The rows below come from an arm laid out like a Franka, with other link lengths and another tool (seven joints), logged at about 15 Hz.
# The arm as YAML. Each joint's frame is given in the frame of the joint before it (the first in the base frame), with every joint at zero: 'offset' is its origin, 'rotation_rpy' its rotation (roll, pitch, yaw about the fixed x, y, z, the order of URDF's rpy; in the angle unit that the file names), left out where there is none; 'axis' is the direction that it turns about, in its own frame. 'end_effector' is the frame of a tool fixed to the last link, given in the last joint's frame.
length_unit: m
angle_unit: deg
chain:
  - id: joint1
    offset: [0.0, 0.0, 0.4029]
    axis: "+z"
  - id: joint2
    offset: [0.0, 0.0, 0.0]
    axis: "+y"
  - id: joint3
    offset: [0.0, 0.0, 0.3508]
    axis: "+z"
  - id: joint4
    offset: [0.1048, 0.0, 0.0]
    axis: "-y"
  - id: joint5
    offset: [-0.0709, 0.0, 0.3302]
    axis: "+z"
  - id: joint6
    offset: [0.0, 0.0, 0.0]
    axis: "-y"
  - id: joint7
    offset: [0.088, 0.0, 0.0]
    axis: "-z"
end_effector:
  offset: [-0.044, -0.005, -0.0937]
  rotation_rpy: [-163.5, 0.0, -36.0]
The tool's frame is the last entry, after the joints.
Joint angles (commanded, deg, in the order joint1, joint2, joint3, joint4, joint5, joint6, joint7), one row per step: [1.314 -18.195 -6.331 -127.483 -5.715 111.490 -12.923]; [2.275 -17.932 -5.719 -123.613 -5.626 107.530 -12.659]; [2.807 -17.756 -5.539 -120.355 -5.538 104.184 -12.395]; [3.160 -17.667 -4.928 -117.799 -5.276 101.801 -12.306]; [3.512 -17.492 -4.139 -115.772 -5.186 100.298 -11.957]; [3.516 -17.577 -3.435 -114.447 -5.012 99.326 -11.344]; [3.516 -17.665 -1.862 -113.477 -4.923 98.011 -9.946]
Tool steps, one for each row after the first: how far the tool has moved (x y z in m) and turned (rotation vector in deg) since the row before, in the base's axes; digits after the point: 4 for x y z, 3 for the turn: [0.0043 0.0098 0.0211 -0.217 0.326 0.882]; [0.0017 0.0042 0.0180 -0.047 0.238 0.105]; [0.0011 0.0069 0.0148 0.018 -0.110 0.569]; [0.0016 0.0085 0.0114 -0.180 -0.390 0.594]; [-0.0004 0.0060 0.0088 -0.022 -0.494 -0.052]; [-0.0017 0.0134 0.0062 -0.341 0.127 -0.012]
